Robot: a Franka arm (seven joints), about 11 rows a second.
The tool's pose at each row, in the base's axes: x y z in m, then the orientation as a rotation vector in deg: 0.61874 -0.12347 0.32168 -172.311 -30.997 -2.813; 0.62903 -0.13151 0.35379 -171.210 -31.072 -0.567; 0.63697 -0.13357 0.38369 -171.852 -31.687 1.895; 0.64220 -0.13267 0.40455 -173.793 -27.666 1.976; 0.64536 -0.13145 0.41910 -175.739 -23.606 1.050; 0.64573 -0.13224 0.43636 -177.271 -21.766 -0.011; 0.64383 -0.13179 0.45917 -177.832 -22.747 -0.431; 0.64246 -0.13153 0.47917 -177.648 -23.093 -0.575; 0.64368 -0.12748 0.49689 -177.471 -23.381 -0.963; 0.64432 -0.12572 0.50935 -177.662 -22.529 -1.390; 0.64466 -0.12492 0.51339 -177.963 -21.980 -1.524; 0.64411 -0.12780 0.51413 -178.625 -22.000 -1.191; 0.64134 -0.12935 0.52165 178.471 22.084 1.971; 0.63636 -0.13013 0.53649 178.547 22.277 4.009
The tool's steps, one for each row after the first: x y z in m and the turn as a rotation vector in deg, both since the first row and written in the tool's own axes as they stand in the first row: 0.00835 0.00858 -0.03253 1.337 -1.255 -0.096; 0.01648 0.01094 -0.06236 0.891 -2.988 -0.360; 0.02266 0.01029 -0.08296 -0.379 -3.141 2.421; 0.02672 0.00911 -0.09729 -1.856 -2.669 5.161; 0.02760 0.00862 -0.11455 -3.267 -2.170 6.412; 0.02704 0.00575 -0.13725 -3.971 -2.049 5.812; 0.02678 0.00346 -0.15717 -3.846 -1.944 5.576; 0.03016 -0.00128 -0.17443 -3.752 -1.683 5.370; 0.03195 -0.00368 -0.18667 -3.894 -1.406 5.913; 0.03273 -0.00462 -0.19061 -4.145 -1.349 6.278; 0.03125 -0.00218 -0.19162 -4.754 -1.676 6.316; 0.02847 -0.00229 -0.19929 -5.017 -1.221 6.227; 0.02423 -0.00447 -0.21422 -5.112 0.074 6.056
